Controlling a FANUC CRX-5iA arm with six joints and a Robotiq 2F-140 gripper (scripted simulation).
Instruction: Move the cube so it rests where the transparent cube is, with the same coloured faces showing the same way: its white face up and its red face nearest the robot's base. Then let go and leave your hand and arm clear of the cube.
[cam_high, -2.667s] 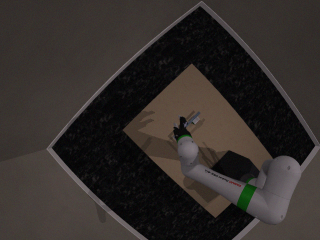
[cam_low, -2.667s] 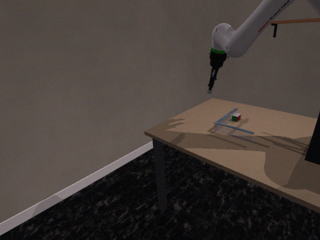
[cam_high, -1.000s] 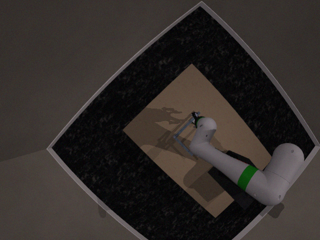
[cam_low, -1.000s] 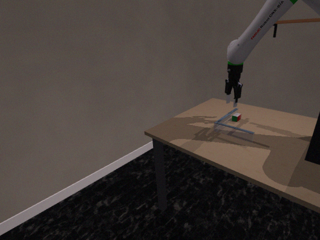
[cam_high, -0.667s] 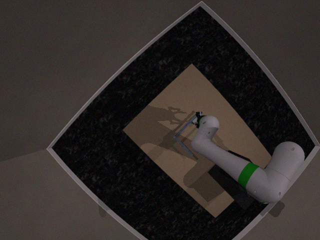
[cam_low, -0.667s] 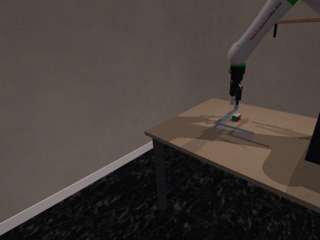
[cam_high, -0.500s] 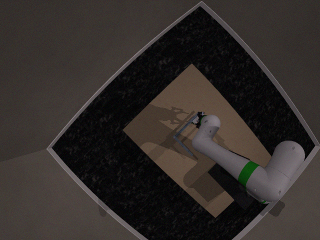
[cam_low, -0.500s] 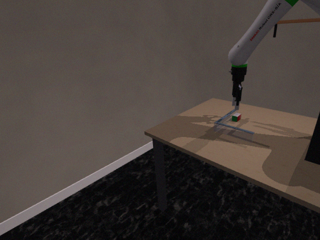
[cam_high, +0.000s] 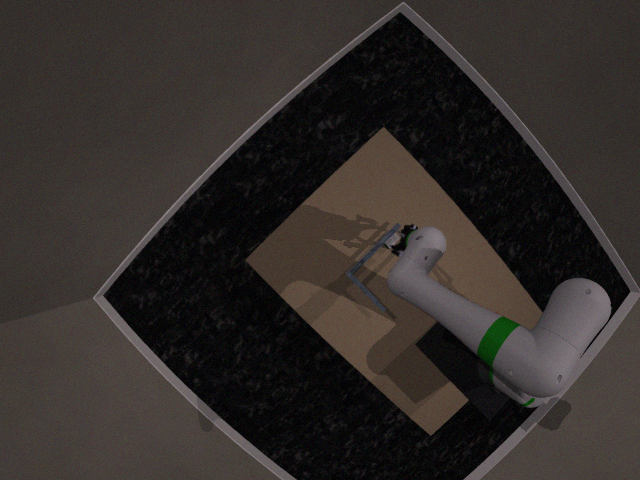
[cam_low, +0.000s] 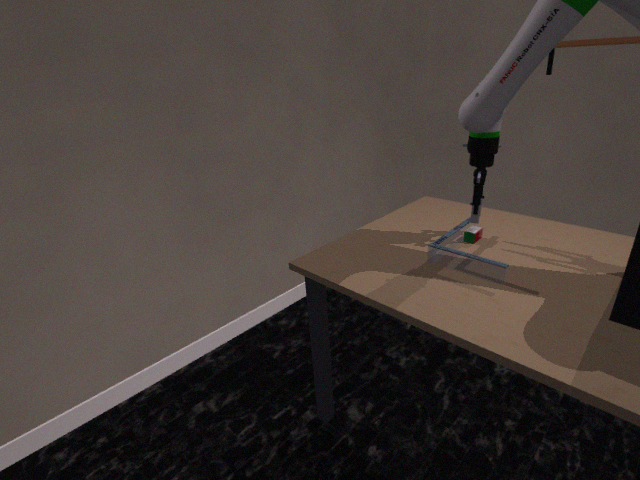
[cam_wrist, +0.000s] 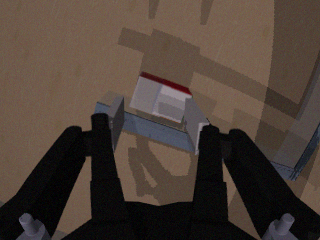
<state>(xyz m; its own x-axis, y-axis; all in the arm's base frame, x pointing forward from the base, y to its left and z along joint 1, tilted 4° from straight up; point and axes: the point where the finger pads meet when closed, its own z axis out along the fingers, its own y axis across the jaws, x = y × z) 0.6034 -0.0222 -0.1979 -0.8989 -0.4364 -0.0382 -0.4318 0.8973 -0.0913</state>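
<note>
My gripper is now 20 mm to the right of the cube and 90 mm above it. From my hand the other things lie so: bar (20 mm ahead, 100 mm to the left, 60 mm below).
</note>
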